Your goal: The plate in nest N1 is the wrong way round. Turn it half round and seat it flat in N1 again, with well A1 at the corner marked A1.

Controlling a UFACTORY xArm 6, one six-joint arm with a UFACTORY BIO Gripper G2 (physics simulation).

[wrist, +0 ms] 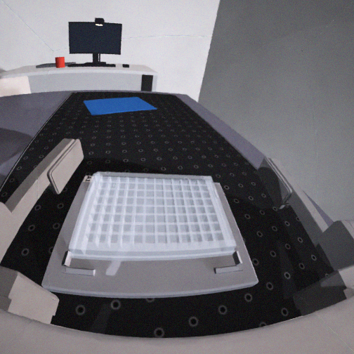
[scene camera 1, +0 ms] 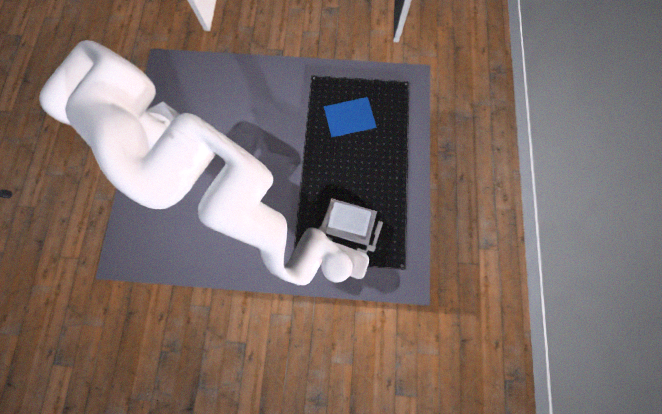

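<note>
A clear multi-well plate (scene camera 1: 349, 219) (wrist: 155, 215) lies on the grey nest N1 (scene camera 1: 345, 237) (wrist: 150, 284). It looks about level, with its near edge beside the two near corner stops in the wrist view; whether it is fully down at every corner I cannot tell. The mark A1 (wrist: 88, 178) shows at the nest's far left corner. Which corner of the plate holds well A1 is too small to tell. My gripper (wrist: 174, 176) is open and empty, its fingers wide apart to the left and right of the plate, clear of it. In the scene view one finger shows right of the nest.
A blue rectangle (scene camera 1: 350, 117) (wrist: 120, 105) lies on the black perforated board (scene camera 1: 355, 165) (wrist: 150, 136), beyond the nest. A desk with a monitor (wrist: 95, 38) and a red cup (wrist: 60, 62) stands in the background.
</note>
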